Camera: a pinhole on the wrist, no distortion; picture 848 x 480 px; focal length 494.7 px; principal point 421.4 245.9 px. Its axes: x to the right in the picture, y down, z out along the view. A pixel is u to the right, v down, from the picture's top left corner.
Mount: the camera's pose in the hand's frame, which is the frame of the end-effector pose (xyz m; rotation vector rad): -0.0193 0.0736 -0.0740 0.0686 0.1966 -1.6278
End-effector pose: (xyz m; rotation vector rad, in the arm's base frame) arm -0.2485 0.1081 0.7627 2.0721 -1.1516 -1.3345
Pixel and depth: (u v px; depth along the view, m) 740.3 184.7 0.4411
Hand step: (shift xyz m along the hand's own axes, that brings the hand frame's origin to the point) -0.0599 -0.2777 0.3176
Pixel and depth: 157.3 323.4 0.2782
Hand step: 0.0551 0.1704 0.2200
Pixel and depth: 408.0 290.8 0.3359
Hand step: 0.0369 0.0242 0.2550
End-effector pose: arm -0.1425 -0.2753 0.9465 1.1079 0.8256 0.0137
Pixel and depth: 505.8 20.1 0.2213
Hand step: -0.1057 0.0046 0.1459
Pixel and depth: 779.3 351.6 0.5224
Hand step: 0.1052 -0.3927 0.3679
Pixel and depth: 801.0 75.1 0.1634
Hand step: -0.0717 -0.0743 0.0709
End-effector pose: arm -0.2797 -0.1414 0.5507 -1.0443 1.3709 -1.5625
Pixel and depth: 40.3 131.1 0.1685
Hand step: -0.0367 0.1750 0.1162
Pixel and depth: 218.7 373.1 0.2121
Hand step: 0.0568 0.1203 0.1440
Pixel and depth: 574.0 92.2 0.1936
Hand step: -0.0687 -0.0146 0.1116
